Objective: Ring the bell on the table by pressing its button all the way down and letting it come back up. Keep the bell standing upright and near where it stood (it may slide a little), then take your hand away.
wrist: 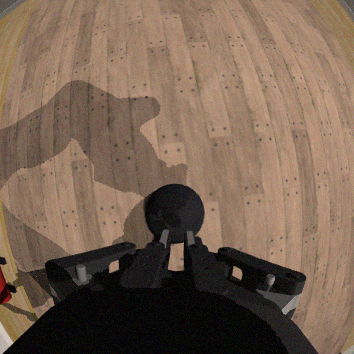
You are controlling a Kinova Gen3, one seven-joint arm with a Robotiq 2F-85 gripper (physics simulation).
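Frame: origin at the arm's base, x ahead, y left, z up, level; metres.
Where they show: gripper, fingertip midpoint: [176,240].
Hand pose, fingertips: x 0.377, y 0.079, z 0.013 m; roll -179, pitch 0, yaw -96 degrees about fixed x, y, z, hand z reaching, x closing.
After its pixels a point has its place.
The bell [174,207] {x 0.399, y 0.081, z -0.048 m} is a dark, round dome standing upright on the plank-patterned table top [260,165] {x 0.445, y -0.053, z -0.092 m}, just beyond my fingers in the wrist view. A darker patch near the middle of the dome may be its button or a shadow; I cannot tell which. My gripper [176,240] {x 0.377, y 0.079, z 0.013 m} is shut, with its fingertips close together and a narrow gap between them that holds nothing. The tips overlap the near edge of the dome in the view. Whether they touch the bell or hang above it cannot be told.
A red object [4,287] with dark parts shows in part at the lower left edge. Yellow wood strips border the plank surface at the left and at the upper right. The arm's shadow falls across the planks left of the bell.
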